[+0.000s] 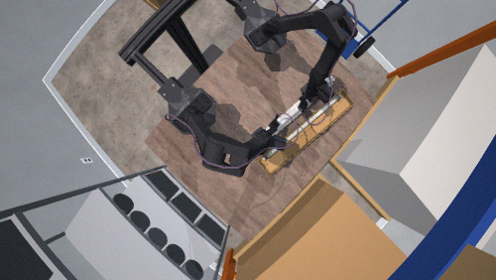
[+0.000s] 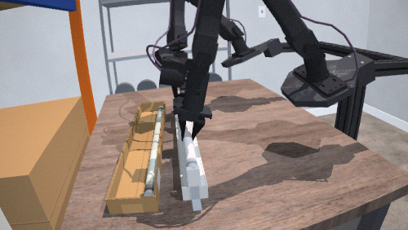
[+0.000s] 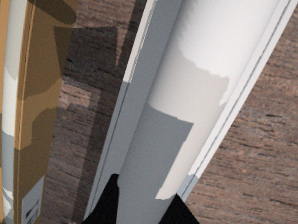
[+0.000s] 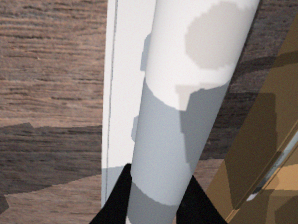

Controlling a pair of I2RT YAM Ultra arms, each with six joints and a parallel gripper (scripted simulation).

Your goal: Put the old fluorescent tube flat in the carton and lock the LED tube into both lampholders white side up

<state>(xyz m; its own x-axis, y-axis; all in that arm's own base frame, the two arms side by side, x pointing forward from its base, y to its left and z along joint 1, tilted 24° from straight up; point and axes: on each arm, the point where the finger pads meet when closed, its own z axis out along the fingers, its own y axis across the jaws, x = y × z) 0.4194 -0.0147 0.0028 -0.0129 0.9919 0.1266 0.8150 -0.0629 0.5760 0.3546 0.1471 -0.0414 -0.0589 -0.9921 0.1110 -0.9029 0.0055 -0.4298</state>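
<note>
The LED tube lies 120 mm to the right of my left hand and 20 mm behind it. Also, from my left hand: old fluorescent tube (120 mm to the right, 80 mm ahead, 50 mm below); then carton (130 mm to the right, 120 mm ahead, 40 mm below); then grey light fixture (120 mm to the right, 20 mm behind, 10 mm below).
</note>
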